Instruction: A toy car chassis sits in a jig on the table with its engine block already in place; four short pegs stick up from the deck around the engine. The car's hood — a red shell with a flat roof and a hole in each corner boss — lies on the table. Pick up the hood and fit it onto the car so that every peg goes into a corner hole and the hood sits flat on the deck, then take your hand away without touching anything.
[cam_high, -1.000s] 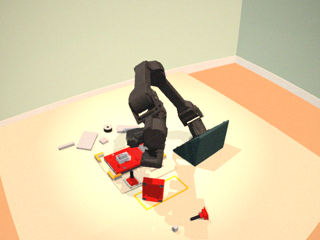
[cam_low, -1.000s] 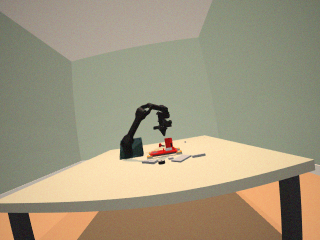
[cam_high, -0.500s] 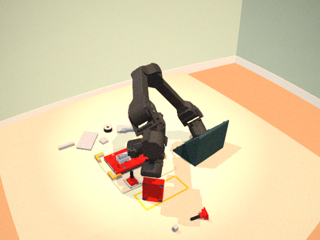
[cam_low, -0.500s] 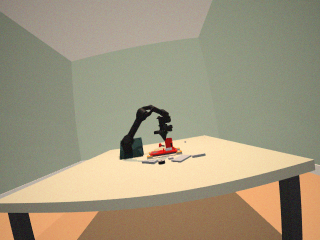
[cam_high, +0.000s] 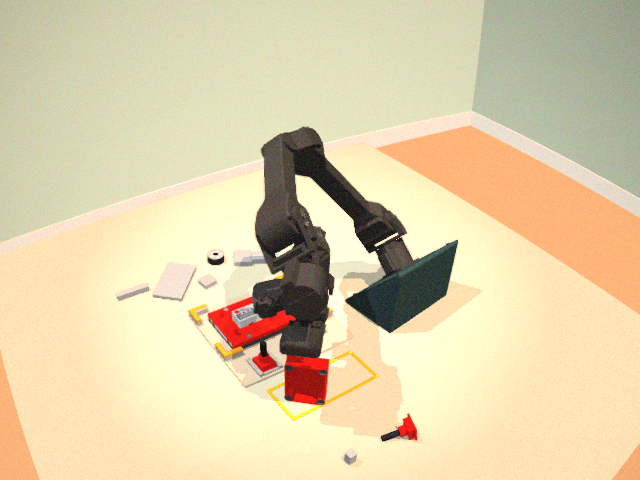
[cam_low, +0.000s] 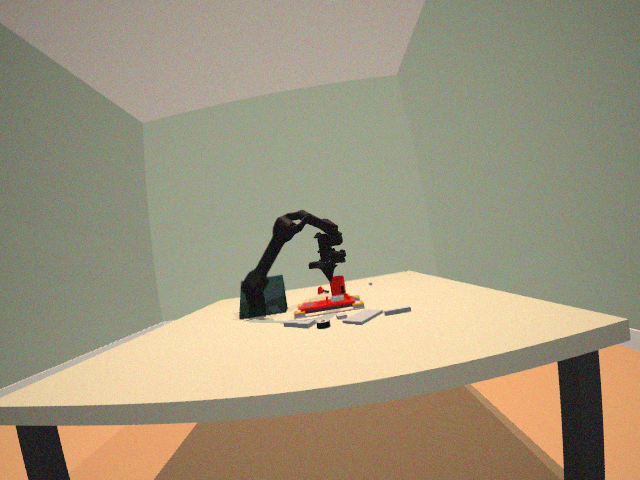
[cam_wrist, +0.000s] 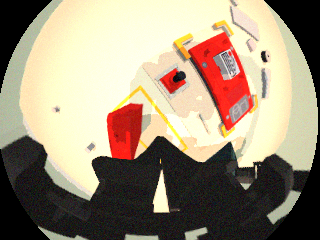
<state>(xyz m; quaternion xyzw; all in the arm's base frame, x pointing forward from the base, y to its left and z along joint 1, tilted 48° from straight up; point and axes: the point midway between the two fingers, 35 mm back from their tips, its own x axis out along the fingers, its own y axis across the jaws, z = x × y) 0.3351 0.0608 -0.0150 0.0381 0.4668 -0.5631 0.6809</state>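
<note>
My gripper tip is 30 mm short of the red hood, 30 mm to the right of it and 30 mm above it. From my gripper tip the other things lie so: black wheel: 110 mm behind, 400 mm to the right, 70 mm below; then grey engine block: 10 mm behind, 170 mm to the right, 60 mm below.
</note>
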